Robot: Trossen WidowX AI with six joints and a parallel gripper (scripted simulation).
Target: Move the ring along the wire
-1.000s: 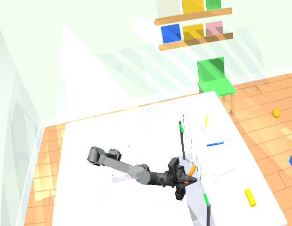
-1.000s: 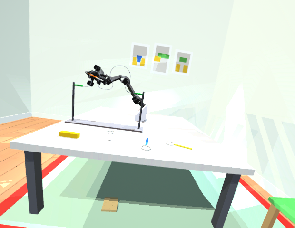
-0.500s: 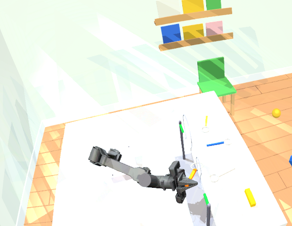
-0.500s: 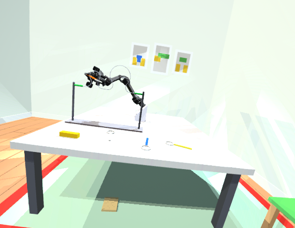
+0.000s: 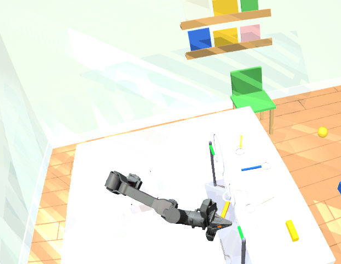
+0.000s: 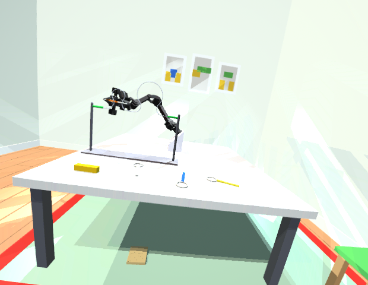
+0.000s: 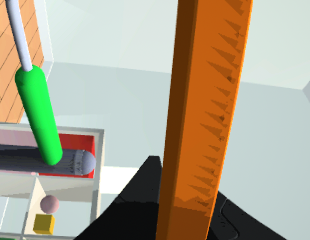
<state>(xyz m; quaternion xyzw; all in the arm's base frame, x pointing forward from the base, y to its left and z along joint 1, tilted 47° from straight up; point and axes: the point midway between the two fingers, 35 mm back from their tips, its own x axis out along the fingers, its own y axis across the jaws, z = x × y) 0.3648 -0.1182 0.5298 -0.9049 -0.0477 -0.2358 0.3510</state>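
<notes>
Right now the orange-handled ring is 90 mm to the left of my gripper tip and 10 mm below it. Round my gripper tip: blue-handled ring 600 mm to the left, 360 mm below, 240 mm ahead; then yellow block 350 mm below, 310 mm ahead, 130 mm to the left; then white-handled ring 360 mm below, 330 mm to the left, 170 mm ahead.
</notes>
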